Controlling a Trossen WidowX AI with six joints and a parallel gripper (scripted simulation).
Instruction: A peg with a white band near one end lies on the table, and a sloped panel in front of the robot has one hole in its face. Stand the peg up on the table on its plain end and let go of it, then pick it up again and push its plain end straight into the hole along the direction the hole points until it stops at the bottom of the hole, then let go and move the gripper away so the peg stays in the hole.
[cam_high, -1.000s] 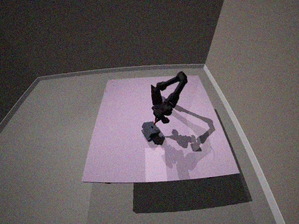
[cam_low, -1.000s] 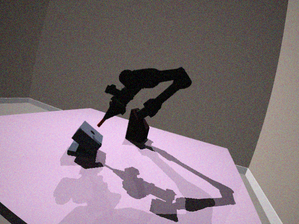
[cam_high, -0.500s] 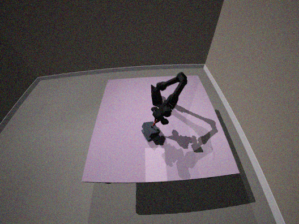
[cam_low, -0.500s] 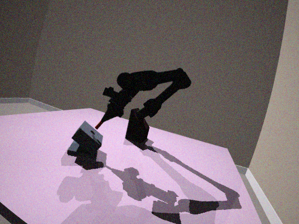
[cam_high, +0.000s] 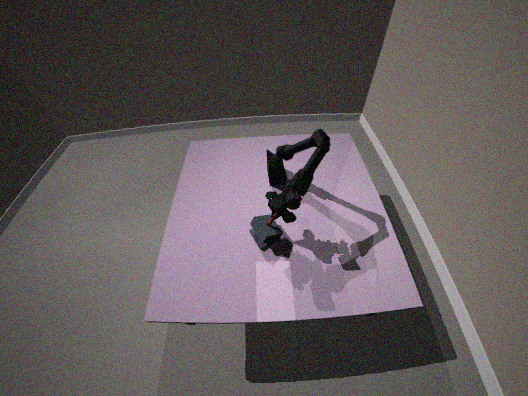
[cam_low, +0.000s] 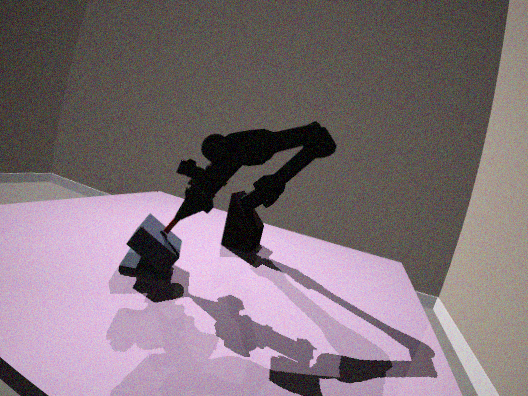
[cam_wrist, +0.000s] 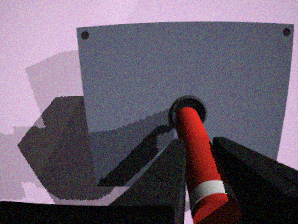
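The red peg lies 1 cm to the left of my gripper tip, 1 cm behind it and 1 cm above it. The rest, counted from my gripper tip: sloped panel (7 cm below, 3 cm to the right, 2 cm ahead).
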